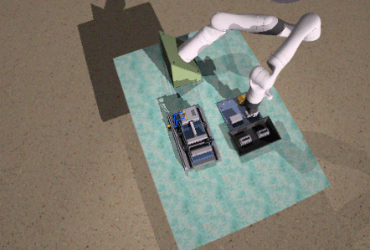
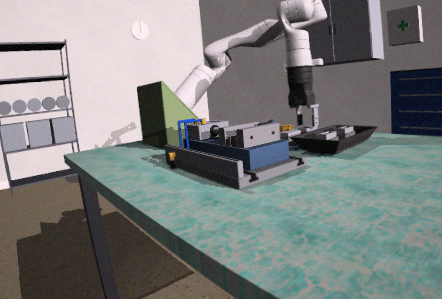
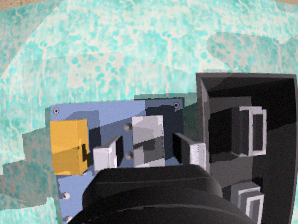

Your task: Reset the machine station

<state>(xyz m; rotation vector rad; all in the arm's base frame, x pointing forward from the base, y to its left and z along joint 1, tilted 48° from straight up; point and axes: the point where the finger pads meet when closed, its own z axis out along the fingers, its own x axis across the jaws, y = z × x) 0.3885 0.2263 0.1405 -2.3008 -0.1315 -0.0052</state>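
My gripper is now 40 mm above the gray blank. The rest, counted from my hand: yellow brass blank 90 mm behind, 40 mm below, 10 mm to the right; then blue infeed plate 60 mm below, 50 mm to the right, 30 mm behind; then vise 320 mm to the right, 40 mm ahead, 30 mm below.
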